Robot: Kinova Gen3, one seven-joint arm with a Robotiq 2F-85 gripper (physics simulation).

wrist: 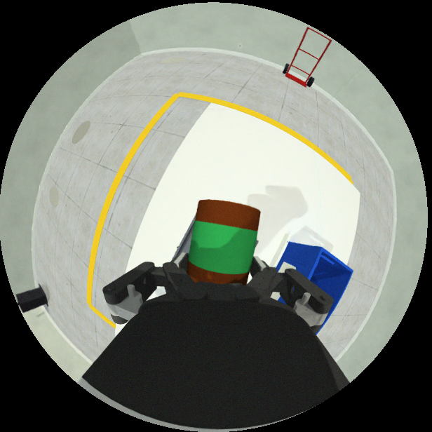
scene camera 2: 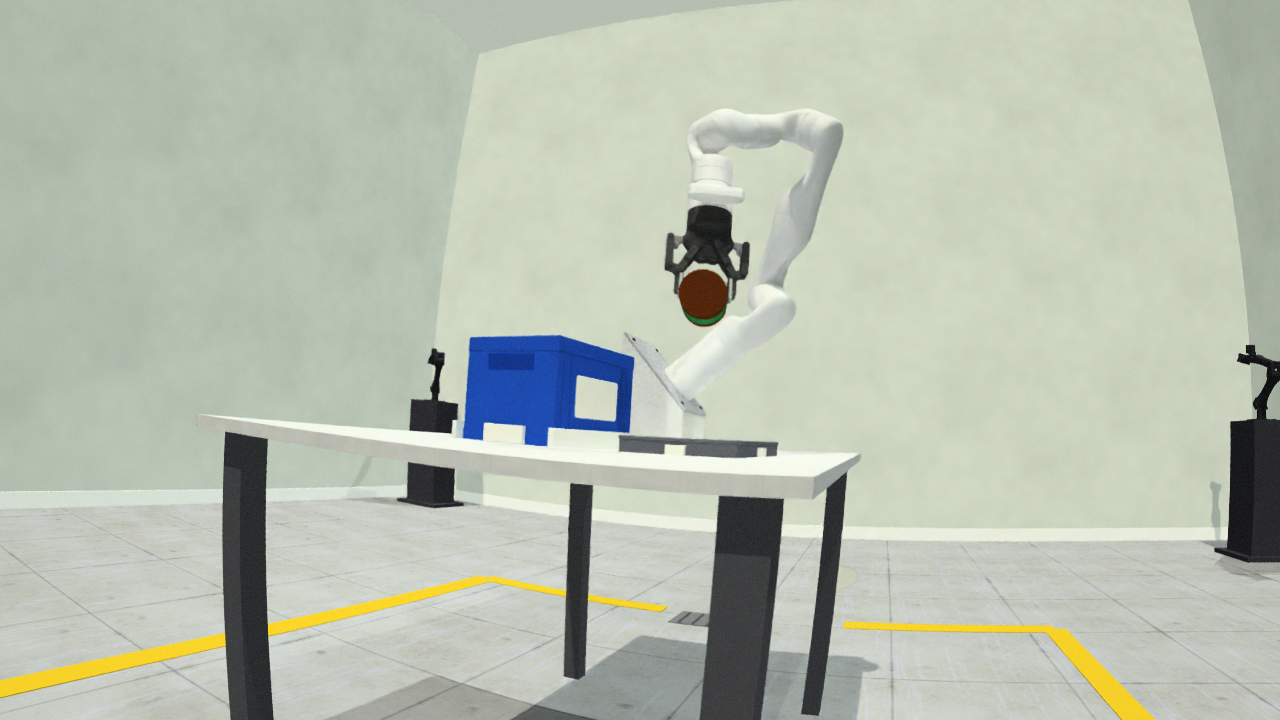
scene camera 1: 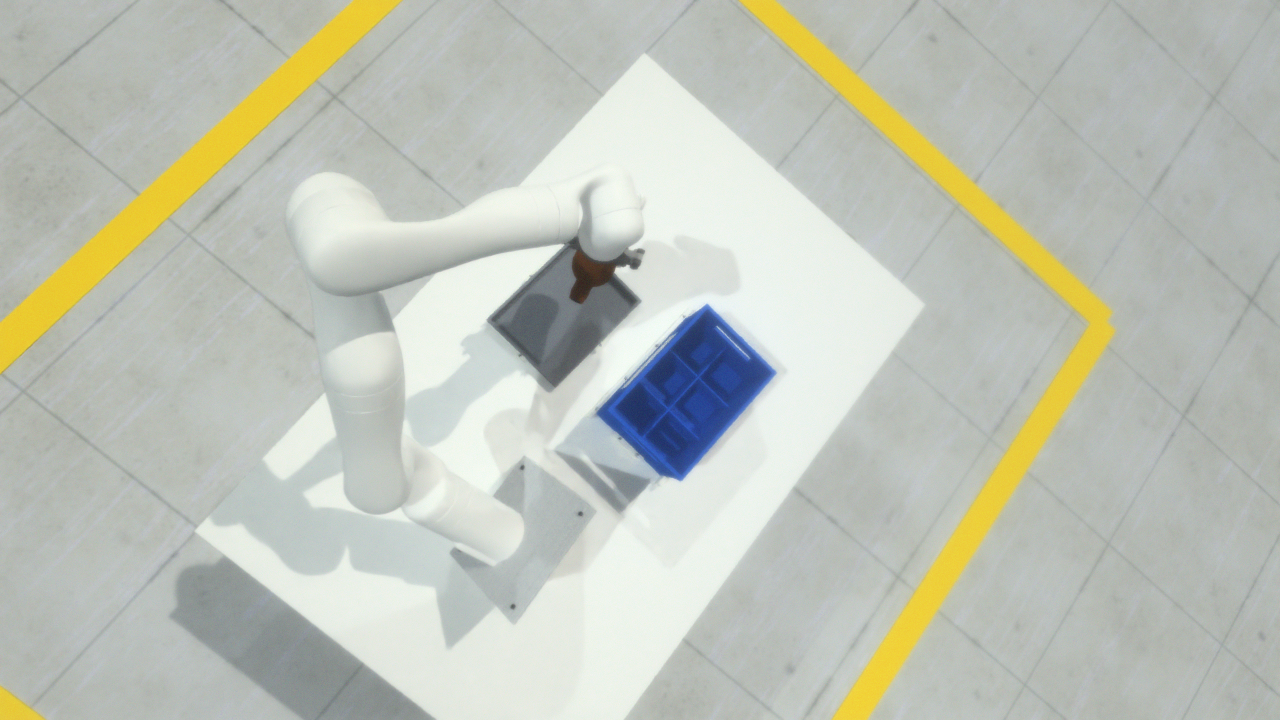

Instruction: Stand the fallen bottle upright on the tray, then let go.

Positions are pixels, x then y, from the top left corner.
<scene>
gripper: wrist; scene camera 2 704,299; scene camera 1
same spot on gripper: (scene camera 1: pixel 623 262) = (wrist: pixel 269 296)
</scene>
